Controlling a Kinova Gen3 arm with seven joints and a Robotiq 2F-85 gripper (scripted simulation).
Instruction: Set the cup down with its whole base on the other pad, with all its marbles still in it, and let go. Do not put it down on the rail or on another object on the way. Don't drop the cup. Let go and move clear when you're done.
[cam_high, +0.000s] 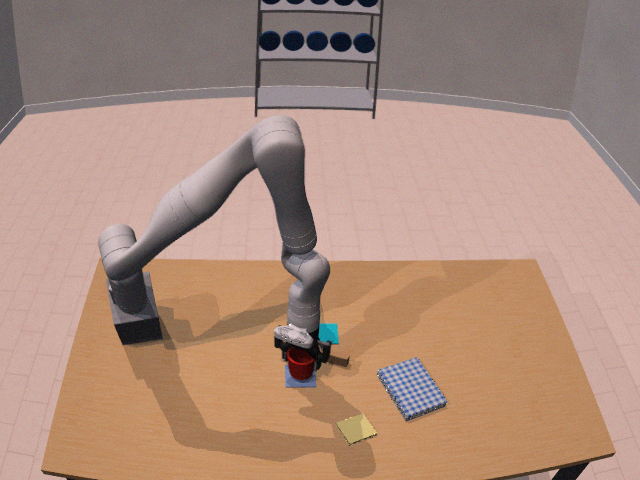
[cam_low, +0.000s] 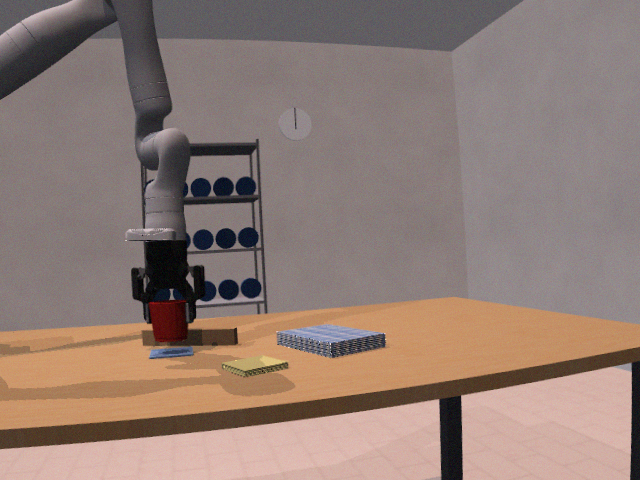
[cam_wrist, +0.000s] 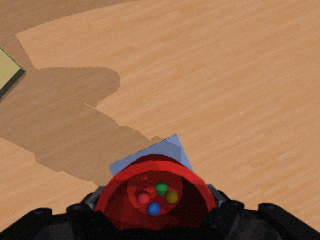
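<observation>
Right now the cyan pad is 5 cm ahead of my hand, 17 cm to the left of it and 8 cm below it. From my hand the other things lie so: wooden rail (2 cm ahead, 9 cm to the left, 6 cm below); flat yellow block (15 cm ahead, 17 cm to the right, 6 cm below); red cup (2 cm below).
</observation>
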